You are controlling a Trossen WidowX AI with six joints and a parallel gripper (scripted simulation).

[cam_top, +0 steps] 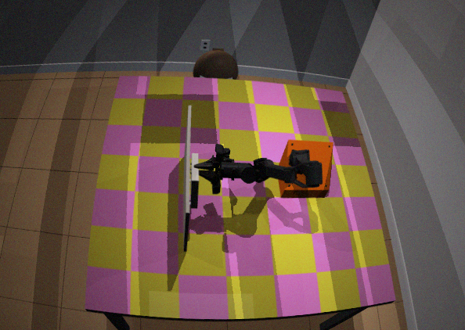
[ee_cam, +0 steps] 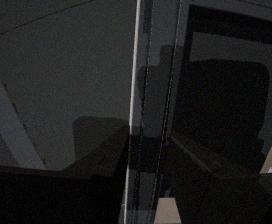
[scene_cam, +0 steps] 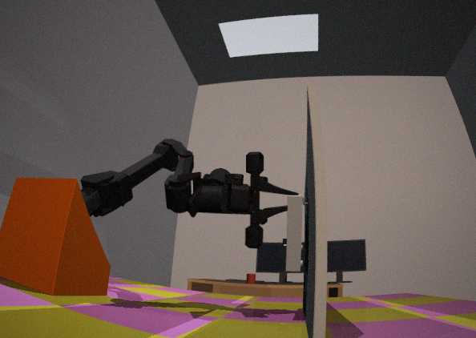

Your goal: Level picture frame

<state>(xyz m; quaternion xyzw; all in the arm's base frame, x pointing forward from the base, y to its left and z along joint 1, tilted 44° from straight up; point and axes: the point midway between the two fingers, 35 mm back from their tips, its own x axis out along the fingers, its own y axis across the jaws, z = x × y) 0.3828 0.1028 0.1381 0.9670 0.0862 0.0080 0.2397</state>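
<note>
My gripper tip is 5 cm above the picture frame and 2 cm to the right of it. From my gripper tip the other things lie so: thin upright wall panel 7 cm below, 2 cm ahead.
</note>
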